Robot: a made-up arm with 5 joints.
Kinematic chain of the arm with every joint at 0, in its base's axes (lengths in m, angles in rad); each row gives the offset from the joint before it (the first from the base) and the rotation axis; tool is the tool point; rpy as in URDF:
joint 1: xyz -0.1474 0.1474 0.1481 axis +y
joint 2: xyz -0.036 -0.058 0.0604 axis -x
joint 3: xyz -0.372 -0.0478 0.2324 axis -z
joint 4: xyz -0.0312 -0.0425 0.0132 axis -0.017 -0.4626 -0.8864
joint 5: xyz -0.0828 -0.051 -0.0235 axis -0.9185 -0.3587 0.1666
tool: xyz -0.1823 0.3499 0.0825 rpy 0 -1.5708 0
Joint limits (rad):
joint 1: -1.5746..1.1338
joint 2: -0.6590..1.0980
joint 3: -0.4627..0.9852
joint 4: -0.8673..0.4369
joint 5: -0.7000..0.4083
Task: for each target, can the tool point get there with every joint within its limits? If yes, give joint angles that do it. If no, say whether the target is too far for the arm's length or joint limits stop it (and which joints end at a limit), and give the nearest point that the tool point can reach.
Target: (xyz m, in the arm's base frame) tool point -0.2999 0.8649 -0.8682
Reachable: no: too far | nearest point -0.3118 0.5593 -0.5816 | short by 0.419 m
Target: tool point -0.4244 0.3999 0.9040
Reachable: yes | joints 0.8180 0.5287 0.0128 -0.2670 -0.0928
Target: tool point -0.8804 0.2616 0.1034
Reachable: yes | joints -0.9172 -0.2395 0.7497 -0.1359 -0.3236
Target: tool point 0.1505 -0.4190 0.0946
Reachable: no: joint limits stop it (at a limit: joint 1, joint 2, joint 3, joint 4) | nearest point 0.2238 0.0512 0.6117 | short by 0.703 m
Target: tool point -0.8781 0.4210 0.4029
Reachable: yes | joints -0.0631 0.3282 0.5180 -0.5493 0.1474
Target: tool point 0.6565 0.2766 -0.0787
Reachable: no: joint limits stop it (at a limit: joint 1, joint 2, joint 3, joint 5) | nearest point 0.0352 0.3576 -0.1861 | short by 0.636 m
